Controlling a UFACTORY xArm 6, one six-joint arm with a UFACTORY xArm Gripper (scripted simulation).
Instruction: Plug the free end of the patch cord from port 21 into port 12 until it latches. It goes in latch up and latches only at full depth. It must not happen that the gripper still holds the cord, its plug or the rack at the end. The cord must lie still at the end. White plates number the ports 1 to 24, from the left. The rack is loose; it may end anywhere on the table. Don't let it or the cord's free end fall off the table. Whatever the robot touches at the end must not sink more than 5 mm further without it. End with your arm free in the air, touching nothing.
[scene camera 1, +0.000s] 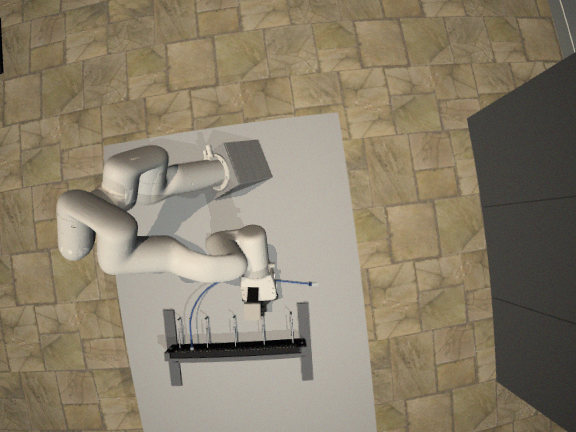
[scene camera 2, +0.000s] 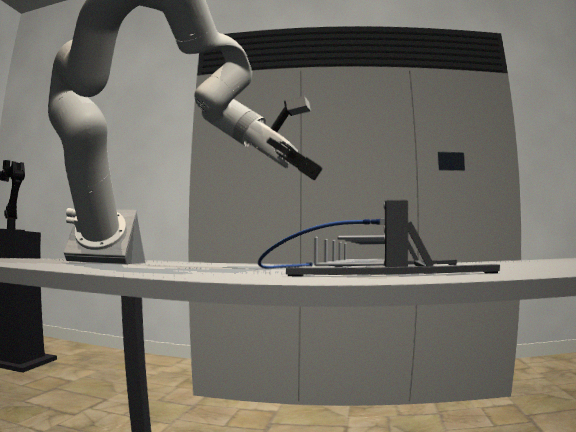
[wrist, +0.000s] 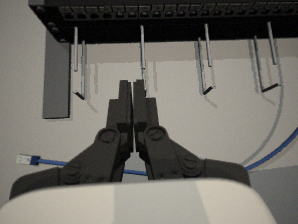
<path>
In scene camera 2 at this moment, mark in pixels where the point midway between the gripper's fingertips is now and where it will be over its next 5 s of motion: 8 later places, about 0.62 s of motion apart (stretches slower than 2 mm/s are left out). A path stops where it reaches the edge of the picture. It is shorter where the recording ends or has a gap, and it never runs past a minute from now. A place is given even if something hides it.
My gripper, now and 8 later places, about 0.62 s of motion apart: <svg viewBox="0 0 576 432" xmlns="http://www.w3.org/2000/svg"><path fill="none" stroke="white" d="M318 174L313 169L331 182L371 209L359 201L316 171L311 167L304 160L314 167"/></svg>
</path>
